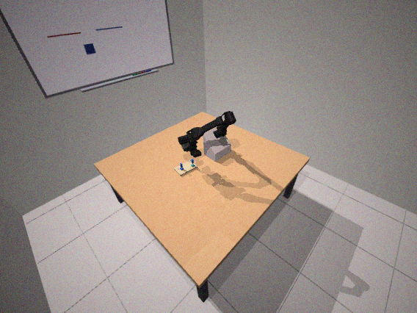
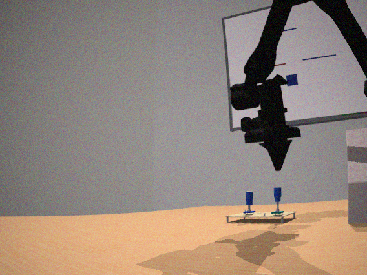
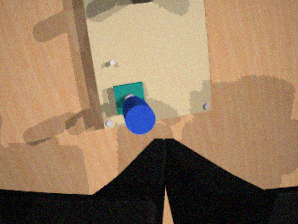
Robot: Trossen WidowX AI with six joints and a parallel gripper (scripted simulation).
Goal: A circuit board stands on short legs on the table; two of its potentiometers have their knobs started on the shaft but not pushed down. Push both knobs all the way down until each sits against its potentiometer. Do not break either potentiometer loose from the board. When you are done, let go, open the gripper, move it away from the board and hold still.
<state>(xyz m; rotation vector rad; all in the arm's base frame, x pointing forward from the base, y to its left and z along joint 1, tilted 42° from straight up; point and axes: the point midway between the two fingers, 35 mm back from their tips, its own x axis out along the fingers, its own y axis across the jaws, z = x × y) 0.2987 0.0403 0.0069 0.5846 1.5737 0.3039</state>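
Now: the green potentiometer 80 mm below my gripper tip.
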